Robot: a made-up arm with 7 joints. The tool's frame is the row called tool.
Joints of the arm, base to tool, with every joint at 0 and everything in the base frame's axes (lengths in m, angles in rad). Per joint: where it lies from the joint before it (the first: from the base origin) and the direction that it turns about. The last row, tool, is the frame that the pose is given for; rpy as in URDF.
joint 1: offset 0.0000 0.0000 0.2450 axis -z
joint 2: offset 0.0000 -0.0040 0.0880 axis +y
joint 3: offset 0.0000 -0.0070 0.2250 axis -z
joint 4: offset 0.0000 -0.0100 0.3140 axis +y
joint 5: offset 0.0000 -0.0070 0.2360 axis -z
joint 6: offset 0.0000 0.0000 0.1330 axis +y
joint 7: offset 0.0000 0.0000 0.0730 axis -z
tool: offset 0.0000 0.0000 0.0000 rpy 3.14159 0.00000 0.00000
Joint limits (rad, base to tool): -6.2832..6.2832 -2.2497..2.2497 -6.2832..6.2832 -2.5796..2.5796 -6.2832..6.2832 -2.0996..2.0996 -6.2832..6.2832
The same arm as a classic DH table. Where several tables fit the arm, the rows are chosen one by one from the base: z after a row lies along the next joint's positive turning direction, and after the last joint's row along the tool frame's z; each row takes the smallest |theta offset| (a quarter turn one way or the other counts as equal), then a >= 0, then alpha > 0; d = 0 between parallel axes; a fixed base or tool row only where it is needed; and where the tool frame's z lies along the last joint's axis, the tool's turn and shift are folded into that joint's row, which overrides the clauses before.
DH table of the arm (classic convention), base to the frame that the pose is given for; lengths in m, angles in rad. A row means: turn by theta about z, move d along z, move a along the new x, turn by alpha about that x. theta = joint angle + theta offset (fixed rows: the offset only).
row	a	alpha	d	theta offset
base (fixed)	0.0000	3.1416	0.0000	0.0000
joint 1	0.0000	1.5708	-0.3330	0.0000
joint 2	0.0000	-1.5708	-0.0110	0.0000
joint 3	0.0000	1.5708	-0.5390	0.0000
joint 4	0.0000	-1.5708	-0.0170	0.0000
joint 5	0.0000	1.5708	-0.3690	0.0000
joint 6	0.0000	-1.5708	0.0000	0.0000
joint 7	0.0000	0.0000	-0.0730	0.0000
Joint limits (rad, base to tool): -6.2832..6.2832 -2.2497..2.2497 -6.2832..6.2832 -2.5796..2.5796 -6.2832..6.2832 -2.0996..2.0996 -6.2832..6.2832

